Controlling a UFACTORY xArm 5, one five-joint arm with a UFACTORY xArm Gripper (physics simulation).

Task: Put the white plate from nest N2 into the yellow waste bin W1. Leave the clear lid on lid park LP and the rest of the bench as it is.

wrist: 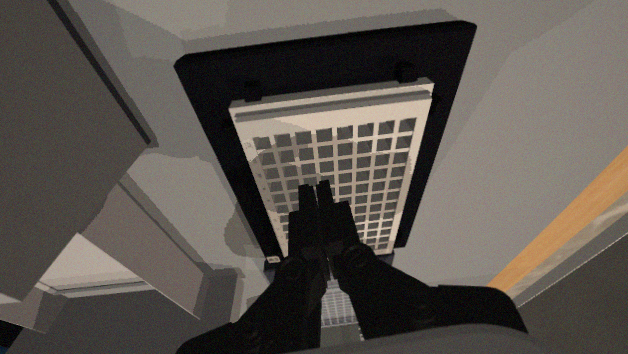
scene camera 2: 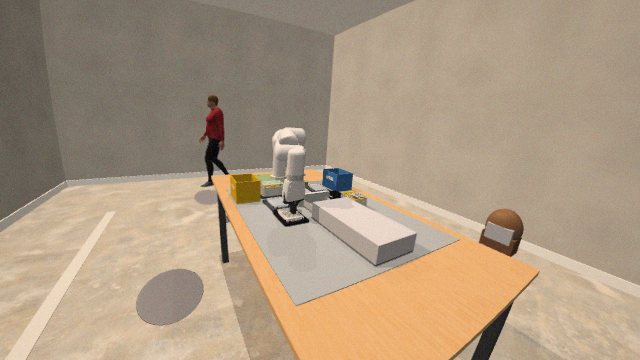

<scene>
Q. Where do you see a grey mat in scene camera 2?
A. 310, 262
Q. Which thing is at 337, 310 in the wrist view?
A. A white plate.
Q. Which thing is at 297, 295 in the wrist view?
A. The gripper.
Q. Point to a grey mat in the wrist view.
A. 531, 126
</scene>
